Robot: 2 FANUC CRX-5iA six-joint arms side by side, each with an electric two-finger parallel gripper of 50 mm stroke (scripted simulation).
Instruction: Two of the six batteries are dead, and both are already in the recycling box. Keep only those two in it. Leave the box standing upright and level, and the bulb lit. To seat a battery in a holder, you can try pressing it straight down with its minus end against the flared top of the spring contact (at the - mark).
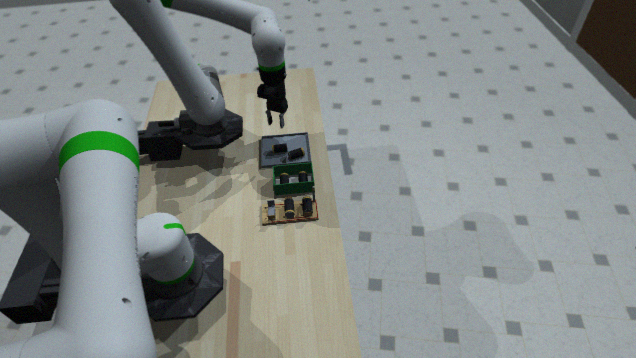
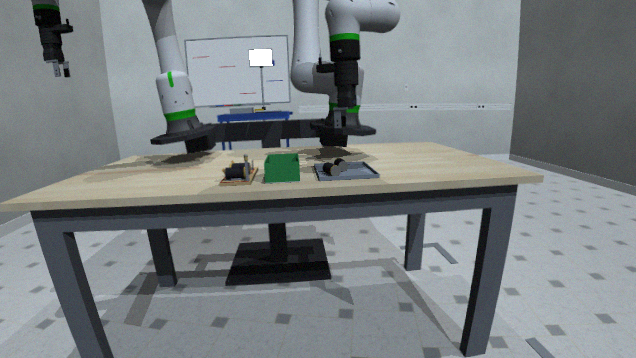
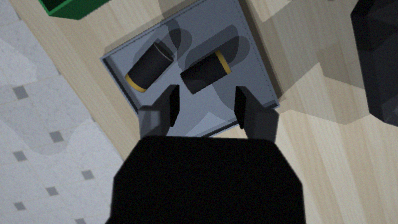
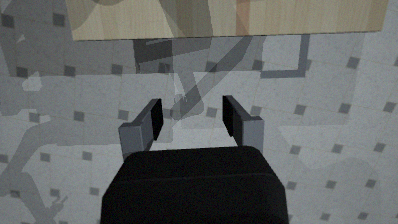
right gripper: image 2; image 4; not seen in image 1 (out of frame); not seen in image 3 (out of frame)
grey tray: image 1 294, 141; image 2; image 3; not seen in image 4 (out of frame)
same spot on grey tray: point(image 2: 356, 170) = point(image 3: 204, 105)
same spot on right gripper: point(image 4: 135, 136) = point(image 2: 67, 61)
